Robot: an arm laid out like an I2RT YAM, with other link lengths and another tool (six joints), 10 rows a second.
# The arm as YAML. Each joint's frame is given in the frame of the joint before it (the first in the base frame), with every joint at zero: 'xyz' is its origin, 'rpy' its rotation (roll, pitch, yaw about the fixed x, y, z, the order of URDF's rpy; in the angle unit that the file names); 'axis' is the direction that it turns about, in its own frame. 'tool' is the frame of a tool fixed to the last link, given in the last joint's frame.
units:
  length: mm
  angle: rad
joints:
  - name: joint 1
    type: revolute
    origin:
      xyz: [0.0, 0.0, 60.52]
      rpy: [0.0, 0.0, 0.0]
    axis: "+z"
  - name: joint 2
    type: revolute
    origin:
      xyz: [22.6, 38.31, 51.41]
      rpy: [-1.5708, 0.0, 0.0]
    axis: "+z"
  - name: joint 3
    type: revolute
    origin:
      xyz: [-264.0, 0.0, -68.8]
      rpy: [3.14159, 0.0, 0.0]
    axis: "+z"
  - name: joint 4
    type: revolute
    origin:
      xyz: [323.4, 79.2, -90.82]
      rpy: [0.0, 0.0, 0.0]
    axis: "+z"
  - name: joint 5
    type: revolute
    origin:
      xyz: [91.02, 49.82, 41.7]
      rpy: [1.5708, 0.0, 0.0]
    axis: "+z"
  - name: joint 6
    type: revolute
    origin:
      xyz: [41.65, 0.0, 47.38]
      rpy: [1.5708, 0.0, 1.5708]
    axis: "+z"
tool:
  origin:
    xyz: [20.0, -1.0, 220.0]
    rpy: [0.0, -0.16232, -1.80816]
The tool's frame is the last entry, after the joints.
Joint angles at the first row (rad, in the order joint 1, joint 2, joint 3, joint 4, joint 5, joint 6):
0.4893, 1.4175, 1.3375, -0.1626, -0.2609, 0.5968
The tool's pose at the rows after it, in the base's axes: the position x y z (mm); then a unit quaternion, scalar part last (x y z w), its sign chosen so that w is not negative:
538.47, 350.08, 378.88, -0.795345, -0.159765, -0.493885, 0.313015
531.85, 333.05, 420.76, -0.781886, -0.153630, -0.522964, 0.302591
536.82, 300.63, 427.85, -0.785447, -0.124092, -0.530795, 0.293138
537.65, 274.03, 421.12, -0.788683, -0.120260, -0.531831, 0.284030
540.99, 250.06, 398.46, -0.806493, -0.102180, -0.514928, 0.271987
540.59, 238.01, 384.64, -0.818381, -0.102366, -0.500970, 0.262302
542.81, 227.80, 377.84, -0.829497, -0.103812, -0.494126, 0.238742
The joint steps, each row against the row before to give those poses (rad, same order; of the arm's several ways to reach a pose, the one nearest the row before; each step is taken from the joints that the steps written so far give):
-0.0015, -0.0413, 0.0276, 0.0000, 0.0475, -0.0443
-0.0061, -0.0430, 0.0384, -0.0291, 0.0307, -0.0171
-0.0442, -0.0383, -0.0120, -0.0215, 0.0155, 0.0198
-0.0569, -0.0446, -0.0461, -0.0076, -0.0383, -0.0152
-0.0430, -0.0200, -0.0277, -0.0460, -0.0077, 0.0045
-0.0276, -0.0062, -0.0031, -0.0460, -0.0199, -0.0182
-0.0078, 0.0107, 0.0260, -0.0537, 0.0214, -0.0368

